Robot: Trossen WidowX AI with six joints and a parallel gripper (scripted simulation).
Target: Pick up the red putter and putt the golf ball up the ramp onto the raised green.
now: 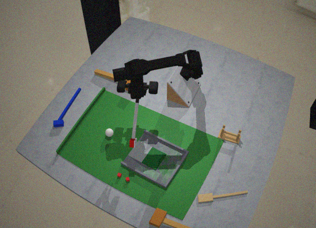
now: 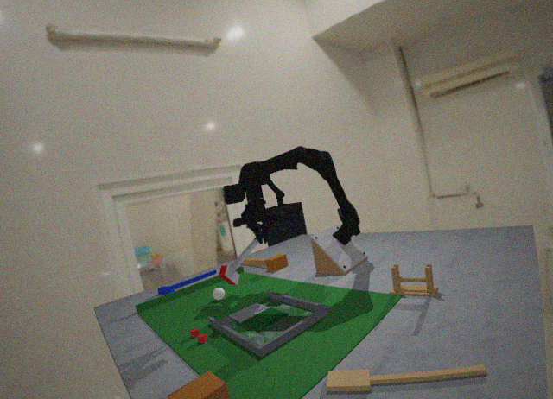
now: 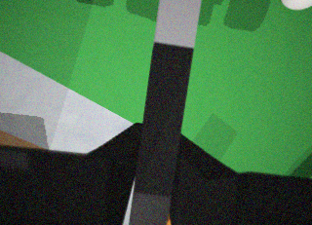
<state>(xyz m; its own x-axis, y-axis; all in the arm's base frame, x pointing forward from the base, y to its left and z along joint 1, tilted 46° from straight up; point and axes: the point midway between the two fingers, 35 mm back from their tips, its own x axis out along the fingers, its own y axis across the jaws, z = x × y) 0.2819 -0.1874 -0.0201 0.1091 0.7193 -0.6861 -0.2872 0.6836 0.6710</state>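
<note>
Now: gripper tip 11 cm short of the red putter and 4 cm to the right of it. Also, from my gripper tip: white golf ball (16 cm ahead, 10 cm to the right, 14 cm below); blue putter (10 cm ahead, 41 cm to the right, 15 cm below); wooden stand (4 cm behind, 48 cm to the left, 13 cm below).
</note>
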